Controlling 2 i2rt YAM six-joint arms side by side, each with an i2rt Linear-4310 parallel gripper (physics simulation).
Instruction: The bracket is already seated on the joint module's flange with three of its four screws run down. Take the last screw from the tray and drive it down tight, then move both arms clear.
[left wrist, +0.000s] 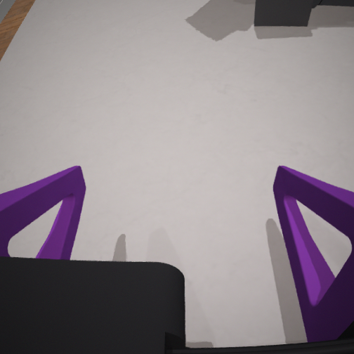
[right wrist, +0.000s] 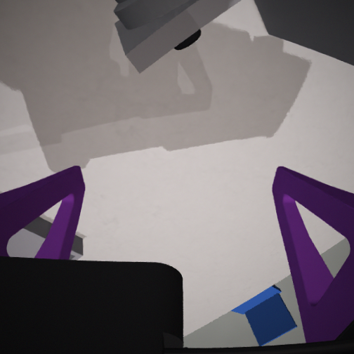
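My left gripper (left wrist: 179, 176) is open and empty above the pale table top. My right gripper (right wrist: 178, 176) is open and empty above the table as well. A grey angular part (right wrist: 150, 45) with a short black round piece (right wrist: 189, 40) under it hangs in at the top of the right wrist view; I cannot tell whether it is the bracket or part of an arm. The joint module, the three driven screws, the last screw and its tray cannot be made out in either view.
A blue block-like object (right wrist: 270, 319) stands on a grey-green surface (right wrist: 212, 332) at the lower right. A grey-edged object (right wrist: 76, 246) shows partly behind the left finger. A dark panel (right wrist: 315, 30) is at the upper right. A dark block (left wrist: 281, 12) stands at the far edge.
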